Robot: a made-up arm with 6 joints. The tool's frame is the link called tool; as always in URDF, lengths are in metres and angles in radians. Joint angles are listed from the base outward. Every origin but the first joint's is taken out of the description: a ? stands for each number. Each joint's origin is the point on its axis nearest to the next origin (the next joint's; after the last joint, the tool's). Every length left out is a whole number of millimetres.
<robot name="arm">
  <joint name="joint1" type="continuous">
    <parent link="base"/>
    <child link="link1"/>
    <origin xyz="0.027 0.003 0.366"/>
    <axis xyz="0 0 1"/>
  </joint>
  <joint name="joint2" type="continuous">
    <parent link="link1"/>
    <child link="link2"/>
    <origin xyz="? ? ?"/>
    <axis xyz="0 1 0"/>
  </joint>
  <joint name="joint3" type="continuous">
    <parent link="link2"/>
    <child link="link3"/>
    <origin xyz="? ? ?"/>
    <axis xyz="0 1 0"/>
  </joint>
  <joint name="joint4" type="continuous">
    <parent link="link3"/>
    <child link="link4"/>
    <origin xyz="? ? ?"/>
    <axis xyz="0 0 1"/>
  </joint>
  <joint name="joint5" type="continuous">
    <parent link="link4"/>
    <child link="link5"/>
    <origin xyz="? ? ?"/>
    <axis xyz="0 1 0"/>
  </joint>
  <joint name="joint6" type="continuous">
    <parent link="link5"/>
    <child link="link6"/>
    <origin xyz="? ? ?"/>
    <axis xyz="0 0 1"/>
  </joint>
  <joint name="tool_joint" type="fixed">
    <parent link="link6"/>
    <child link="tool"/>
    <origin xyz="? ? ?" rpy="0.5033 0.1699 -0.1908"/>
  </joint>
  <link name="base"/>
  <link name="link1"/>
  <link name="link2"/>
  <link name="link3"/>
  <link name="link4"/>
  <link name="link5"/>
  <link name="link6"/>
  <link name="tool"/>
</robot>
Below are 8 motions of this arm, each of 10 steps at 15 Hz.
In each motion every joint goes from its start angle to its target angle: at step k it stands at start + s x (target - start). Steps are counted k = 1, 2, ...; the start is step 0. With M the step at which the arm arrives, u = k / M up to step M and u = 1 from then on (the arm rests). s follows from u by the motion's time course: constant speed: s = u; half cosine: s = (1 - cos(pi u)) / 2; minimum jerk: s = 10 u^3 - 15 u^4 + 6 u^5.
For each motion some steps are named. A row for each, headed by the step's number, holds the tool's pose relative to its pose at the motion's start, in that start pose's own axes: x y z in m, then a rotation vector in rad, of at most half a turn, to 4 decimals.
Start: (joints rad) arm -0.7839 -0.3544 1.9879 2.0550 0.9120 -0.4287
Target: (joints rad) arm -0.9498 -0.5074 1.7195 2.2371 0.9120 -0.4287
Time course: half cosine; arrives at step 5
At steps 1, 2, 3, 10:
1: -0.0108 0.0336 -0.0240 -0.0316 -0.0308 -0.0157
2: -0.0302 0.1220 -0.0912 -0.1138 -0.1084 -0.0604
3: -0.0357 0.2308 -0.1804 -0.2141 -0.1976 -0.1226
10: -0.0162 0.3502 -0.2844 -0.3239 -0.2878 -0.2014

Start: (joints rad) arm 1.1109 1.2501 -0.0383 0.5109 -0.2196 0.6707
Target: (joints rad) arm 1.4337 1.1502 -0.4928 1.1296 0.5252 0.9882
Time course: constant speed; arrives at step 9
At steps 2, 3, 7, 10:
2: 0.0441 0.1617 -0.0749 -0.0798 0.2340 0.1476
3: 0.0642 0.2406 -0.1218 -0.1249 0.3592 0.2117
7: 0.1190 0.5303 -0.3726 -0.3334 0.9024 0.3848
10: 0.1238 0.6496 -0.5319 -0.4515 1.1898 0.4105

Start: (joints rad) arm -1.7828 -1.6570 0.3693 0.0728 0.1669 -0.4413
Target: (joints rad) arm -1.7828 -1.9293 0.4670 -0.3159 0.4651 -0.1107
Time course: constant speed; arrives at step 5
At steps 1, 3, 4, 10:
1: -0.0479 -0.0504 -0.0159 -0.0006 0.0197 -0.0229
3: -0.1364 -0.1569 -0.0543 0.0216 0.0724 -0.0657
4: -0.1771 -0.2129 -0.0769 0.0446 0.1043 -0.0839
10: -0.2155 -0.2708 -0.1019 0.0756 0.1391 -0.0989

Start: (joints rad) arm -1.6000 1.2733 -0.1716 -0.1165 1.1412 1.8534
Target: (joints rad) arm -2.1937 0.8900 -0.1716 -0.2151 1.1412 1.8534
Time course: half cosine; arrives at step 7
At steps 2, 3, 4, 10:
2: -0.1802 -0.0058 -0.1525 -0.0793 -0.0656 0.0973
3: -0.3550 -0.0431 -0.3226 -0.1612 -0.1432 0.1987
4: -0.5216 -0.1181 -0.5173 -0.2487 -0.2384 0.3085
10: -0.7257 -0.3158 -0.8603 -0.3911 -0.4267 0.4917

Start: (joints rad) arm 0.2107 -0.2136 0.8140 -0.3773 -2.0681 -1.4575
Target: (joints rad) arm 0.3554 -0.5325 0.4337 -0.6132 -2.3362 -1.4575
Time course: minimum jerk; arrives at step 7
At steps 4, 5, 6, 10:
4: 0.0952 0.1918 0.4540 0.5993 -0.0844 0.0450
5: 0.1456 0.2164 0.6222 0.8038 -0.1350 0.0508
6: 0.1761 0.2201 0.7135 0.9128 -0.1677 0.0519
10: 0.1822 0.2200 0.7310 0.9335 -0.1744 0.0520

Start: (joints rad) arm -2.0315 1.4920 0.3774 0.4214 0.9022 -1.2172
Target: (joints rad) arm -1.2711 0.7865 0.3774 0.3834 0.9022 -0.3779
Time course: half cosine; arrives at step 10
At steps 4, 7, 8, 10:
4: -0.5235 -0.0611 -0.3599 0.0636 -0.1649 0.0910
7: -0.9836 0.0026 -1.0350 0.0086 -0.4365 0.2628
8: -1.0425 0.0292 -1.2225 -0.0332 -0.5067 0.3096
10: -1.0741 0.0520 -1.3865 -0.0788 -0.5665 0.3502

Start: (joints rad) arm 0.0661 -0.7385 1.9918 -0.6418 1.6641 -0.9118
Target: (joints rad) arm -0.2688 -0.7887 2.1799 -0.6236 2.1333 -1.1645
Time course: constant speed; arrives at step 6
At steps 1, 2, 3, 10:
1: 0.0072 0.0360 0.0170 -0.1080 0.0418 -0.0575
2: 0.0145 0.0719 0.0305 -0.2204 0.0770 -0.1105
3: 0.0215 0.1074 0.0406 -0.3367 0.1053 -0.1587
10: 0.0385 0.2081 0.0524 -0.7055 0.1482 -0.2704

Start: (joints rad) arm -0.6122 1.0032 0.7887 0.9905 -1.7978 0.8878
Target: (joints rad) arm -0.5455 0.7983 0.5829 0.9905 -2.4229 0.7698
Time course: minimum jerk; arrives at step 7
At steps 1, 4, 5, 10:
1: 0.0023 0.0121 -0.0012 -0.0114 -0.0115 0.0109
4: 0.0298 0.3189 -0.0501 -0.2522 -0.3452 0.3141
5: 0.0272 0.4249 -0.0748 -0.3113 -0.4820 0.4313
10: 0.0227 0.4915 -0.0922 -0.3407 -0.5743 0.5084

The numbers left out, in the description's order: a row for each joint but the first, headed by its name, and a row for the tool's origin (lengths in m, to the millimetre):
joint2: 0.001 0.002 0.000
joint3: -0.012 0.000 0.828
joint4: -0.005 0.000 0.916
joint5: 0.011 0.000 0.000
joint6: -0.001 0.000 0.168
tool: -0.026 0.002 0.000

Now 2 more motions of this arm.
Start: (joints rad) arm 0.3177 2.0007 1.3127 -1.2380 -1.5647 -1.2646
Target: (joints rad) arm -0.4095 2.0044 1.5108 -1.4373 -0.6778 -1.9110
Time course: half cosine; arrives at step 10
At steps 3, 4, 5, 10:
3: 0.0203 -0.0164 -0.0966 -0.1480 0.0469 -0.1409
4: 0.0235 -0.0274 -0.1629 -0.2530 0.0672 -0.2170
5: 0.0168 -0.0394 -0.2356 -0.3711 0.0784 -0.2828
10: -0.0708 -0.0754 -0.4442 -0.7316 0.0315 -0.3643

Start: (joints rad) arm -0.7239 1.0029 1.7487 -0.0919 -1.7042 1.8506
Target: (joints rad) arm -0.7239 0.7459 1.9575 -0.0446 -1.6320 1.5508
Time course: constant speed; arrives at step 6
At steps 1, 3, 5, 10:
1: 0.0009 0.0328 -0.0130 0.0122 -0.0313 -0.0402
3: 0.0042 0.0960 -0.0426 0.0377 -0.0931 -0.1204
5: 0.0091 0.1556 -0.0767 0.0646 -0.1538 -0.2000
10: 0.0121 0.1839 -0.0953 0.0786 -0.1838 -0.2397

